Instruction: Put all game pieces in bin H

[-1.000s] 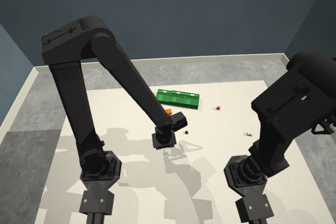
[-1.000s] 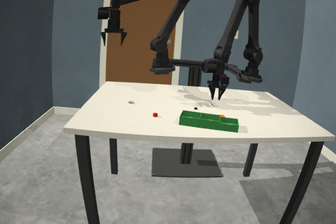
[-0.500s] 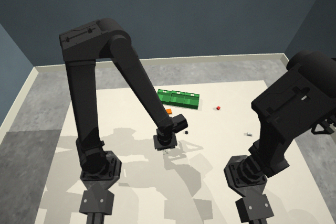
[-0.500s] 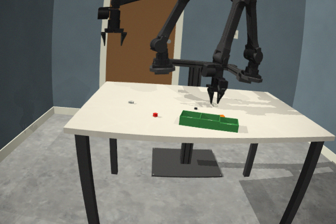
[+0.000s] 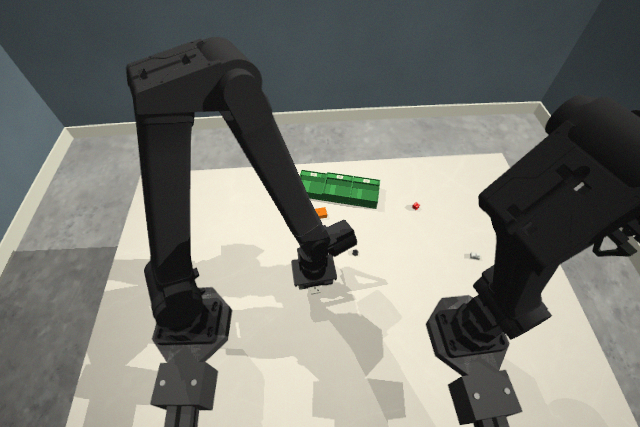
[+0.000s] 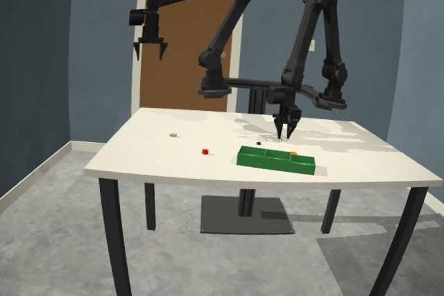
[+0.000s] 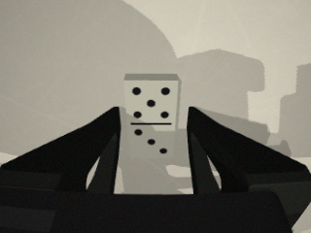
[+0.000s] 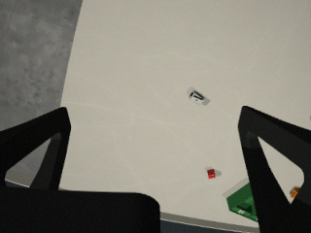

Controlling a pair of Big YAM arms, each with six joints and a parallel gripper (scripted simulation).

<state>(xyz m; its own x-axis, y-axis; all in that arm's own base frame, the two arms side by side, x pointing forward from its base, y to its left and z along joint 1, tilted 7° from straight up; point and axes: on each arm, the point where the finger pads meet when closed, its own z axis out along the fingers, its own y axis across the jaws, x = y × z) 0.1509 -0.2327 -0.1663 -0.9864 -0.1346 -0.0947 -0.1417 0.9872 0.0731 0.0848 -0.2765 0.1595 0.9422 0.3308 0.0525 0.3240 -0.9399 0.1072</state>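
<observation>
Now: the white domino right at my left hand. The rest, counted from my left hand: green bin row: 30 cm ahead, 6 cm to the right, 1 cm above; then orange block: 22 cm ahead, 1 cm to the right; then black piece: 9 cm ahead, 11 cm to the right, 1 cm below.
</observation>
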